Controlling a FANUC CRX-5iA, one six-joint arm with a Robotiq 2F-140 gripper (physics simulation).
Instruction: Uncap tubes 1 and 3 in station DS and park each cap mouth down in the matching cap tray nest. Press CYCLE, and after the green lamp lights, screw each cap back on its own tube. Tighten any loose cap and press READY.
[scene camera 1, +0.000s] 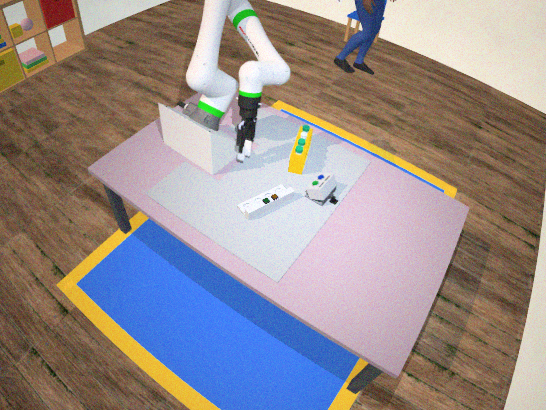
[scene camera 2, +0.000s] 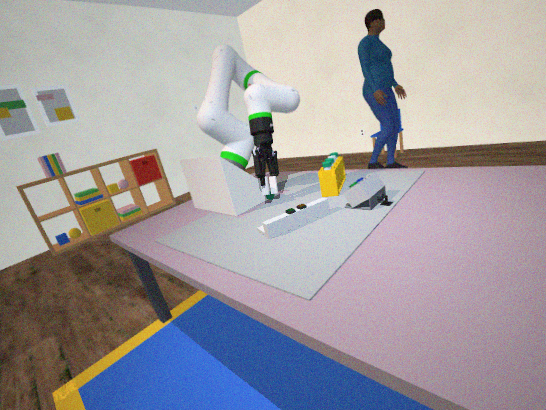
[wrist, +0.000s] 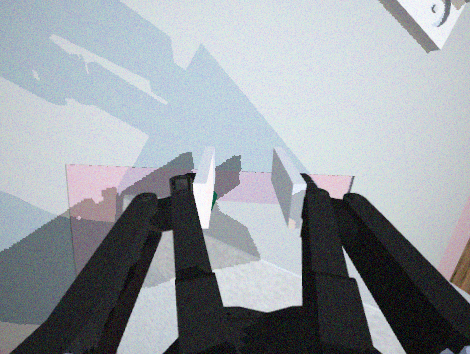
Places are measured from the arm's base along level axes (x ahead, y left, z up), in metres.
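Where they show: gripper, fingertip midpoint: (scene camera 1: 244, 157) (scene camera 2: 270, 194) (wrist: 243, 163); arm's base at its link origin: (scene camera 1: 203, 123).
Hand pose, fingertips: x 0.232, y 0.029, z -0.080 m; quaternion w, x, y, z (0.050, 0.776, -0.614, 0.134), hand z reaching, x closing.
Observation:
Each offset is from my fingertips to the top centre of the thing. "*": to the spot under its first point. Level surfaces: height alone.
My gripper (scene camera 1: 244, 154) (scene camera 2: 269, 190) (wrist: 243, 163) is partly open, pointing down low near the white panel, with nothing gripped. A small green piece, apparently a cap @(0.002 m down, 0.041 m back, 0.029 m left) (scene camera 2: 270, 197) (wrist: 214, 200), shows at the fingertips, mostly hidden behind one finger in the wrist view; whether it touches a finger or the surface is unclear. A yellow rack @(0.070 m up, 0.156 m ahead, 0.207 m left) (scene camera 1: 297, 165) (scene camera 2: 328, 184) has three green tops and one white top. A white tray-like bar @(* 0.011 m up, 0.222 m ahead, 0.194 m right) (scene camera 1: 251, 206) (scene camera 2: 280, 225) (wrist: 417, 22) has round nest marks and a dark green and a brown spot. A console @(0.050 m up, 0.357 m ahead, 0.090 m left) (scene camera 1: 327, 189) (scene camera 2: 367, 192) has green and blue buttons.
A white panel (scene camera 1: 187, 142) (scene camera 2: 212, 187) stands beside the arm's base, close to the gripper. The rack, bar and console stand on a grey mat @(0.033 m down) (scene camera 1: 200, 200) (scene camera 2: 300, 270) on the pink table @(0.037 m down) (scene camera 1: 390, 260) (scene camera 2: 425, 270). A person (scene camera 1: 367, 30) (scene camera 2: 377, 65) is behind the table.

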